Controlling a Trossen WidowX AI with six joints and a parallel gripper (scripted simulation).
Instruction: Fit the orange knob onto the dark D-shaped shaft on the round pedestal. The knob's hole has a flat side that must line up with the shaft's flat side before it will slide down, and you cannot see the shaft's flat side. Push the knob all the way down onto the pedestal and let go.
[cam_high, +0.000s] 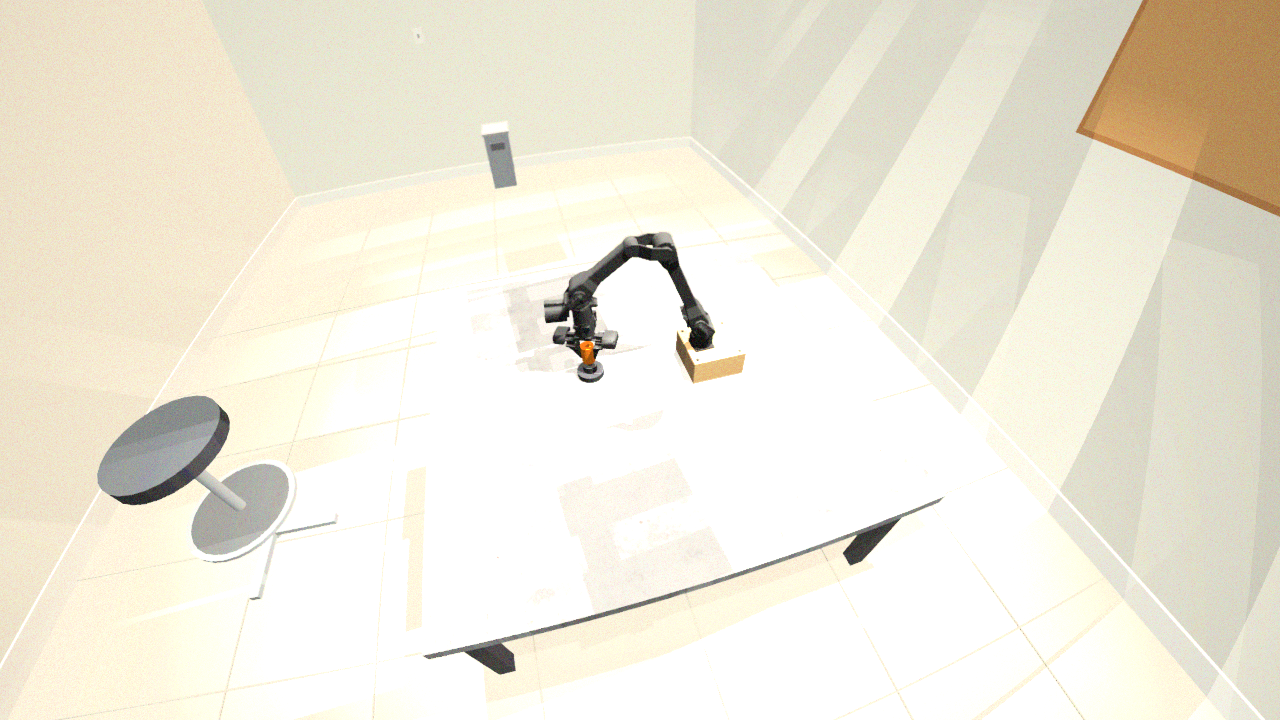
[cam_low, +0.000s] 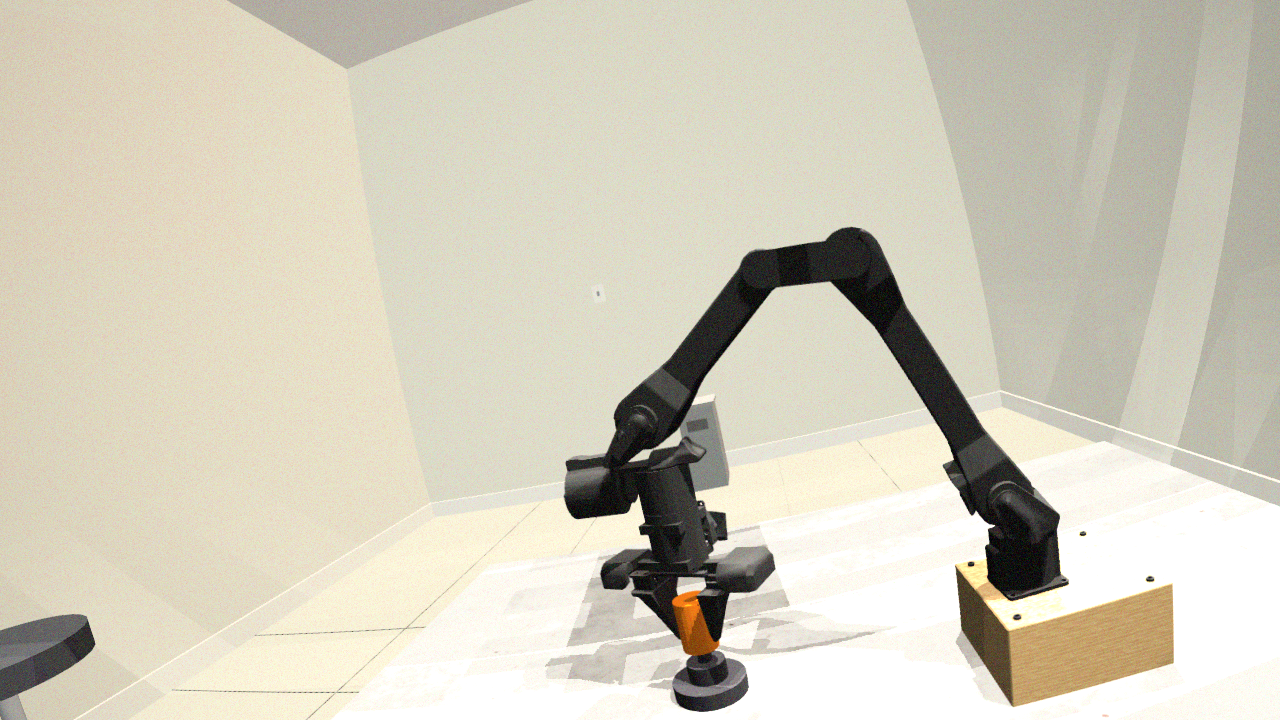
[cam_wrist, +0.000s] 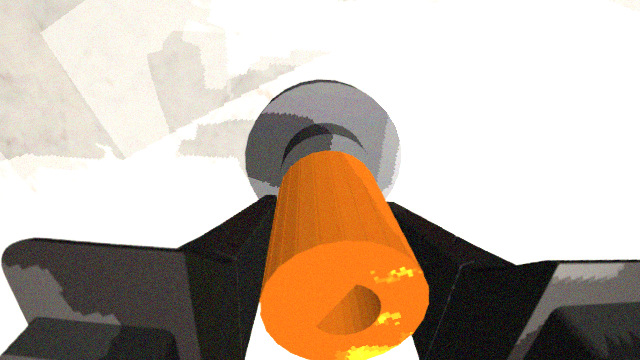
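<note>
The orange knob lies 2 cm above my gripper tip. Round my gripper tip: dark shaft: 4 cm below.
</note>
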